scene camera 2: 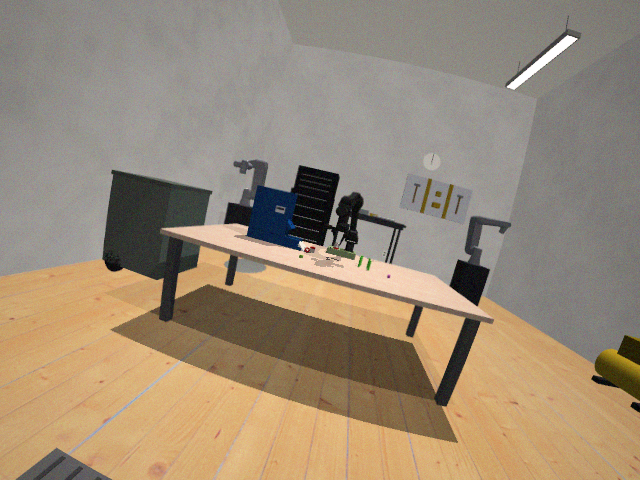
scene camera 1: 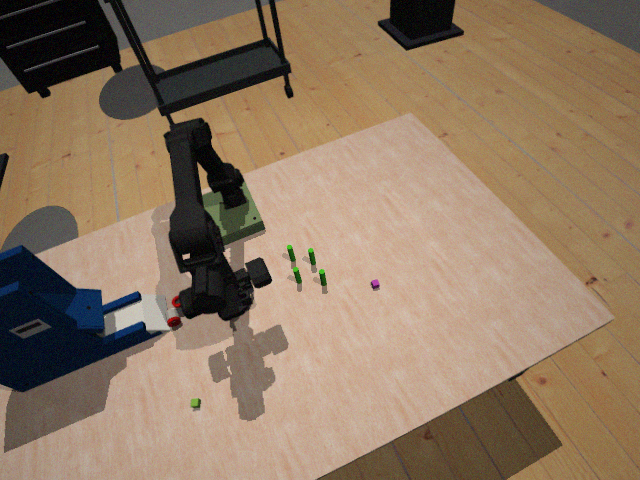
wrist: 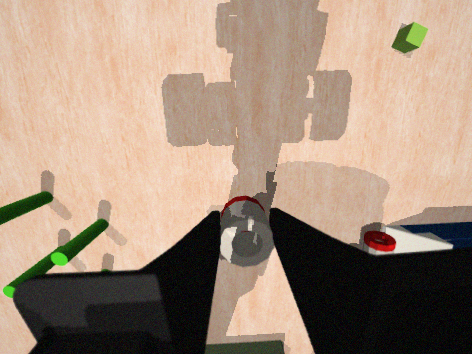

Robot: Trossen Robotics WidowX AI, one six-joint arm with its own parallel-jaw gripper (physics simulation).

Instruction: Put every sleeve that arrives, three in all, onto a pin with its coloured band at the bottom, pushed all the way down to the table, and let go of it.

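Note:
My gripper (wrist: 244, 216) points down and is shut on a pale grey sleeve (wrist: 246, 245) (scene camera 2: 336, 247), held above the table with its red band at the lower end, away from the palm. The gripper stands between the chute and the pins; in scene camera 1 the arm hides the held sleeve. Several upright green pins (scene camera 1: 297, 275) (scene camera 2: 369, 264) (wrist: 82, 240) stand to the right in scene camera 1, and no sleeve shows on them. At the chute's end two red bands show, one (scene camera 1: 175, 301) behind the other (scene camera 1: 173, 321); one red-banded sleeve (wrist: 380, 241) shows there in the wrist view, band uppermost.
A blue dispenser (scene camera 1: 36, 320) (scene camera 2: 271, 217) with a white chute (scene camera 1: 131, 316) stands at the left. A lime cube (scene camera 1: 194, 403) (wrist: 411, 37) and a magenta cube (scene camera 1: 375, 283) (scene camera 2: 388, 276) lie on the table (scene camera 1: 439, 206). The arm's green base (scene camera 1: 242, 222) stands behind.

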